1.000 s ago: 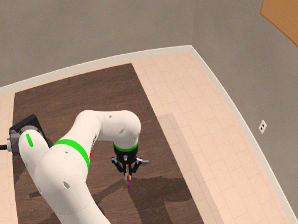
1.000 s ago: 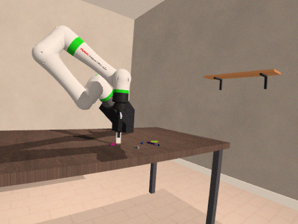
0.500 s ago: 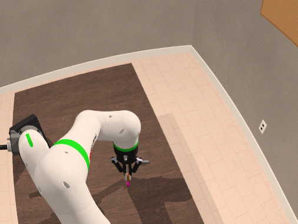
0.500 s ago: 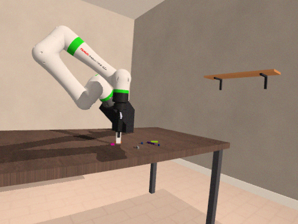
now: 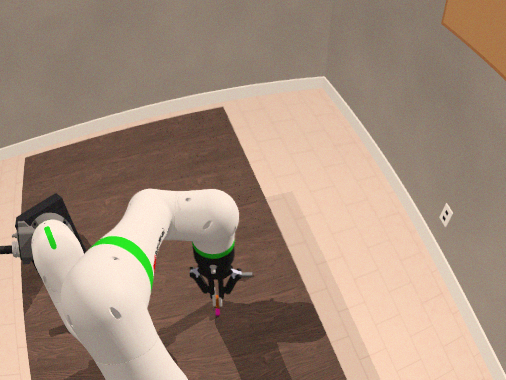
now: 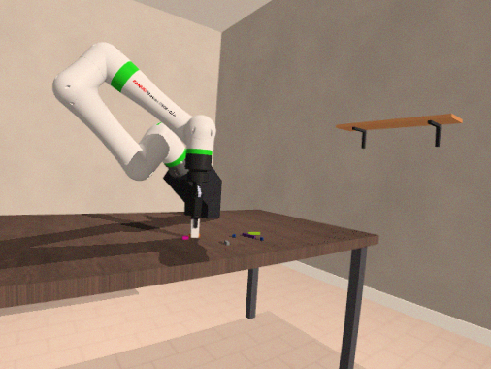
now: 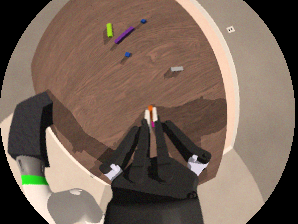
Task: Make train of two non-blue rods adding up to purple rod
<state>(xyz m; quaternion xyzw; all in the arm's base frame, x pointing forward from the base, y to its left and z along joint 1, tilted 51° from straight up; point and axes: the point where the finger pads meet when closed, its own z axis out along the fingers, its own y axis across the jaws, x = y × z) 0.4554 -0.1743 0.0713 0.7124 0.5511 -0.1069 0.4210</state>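
The magenta rod is 40 mm below my hand, 30 mm to the right of it and 10 mm behind it. The rest, counted from my hand: purple rod (210 mm to the left, 60 mm ahead, 40 mm below); then grey rod (110 mm ahead, 60 mm to the left, 40 mm below); then orange rod (30 mm below).
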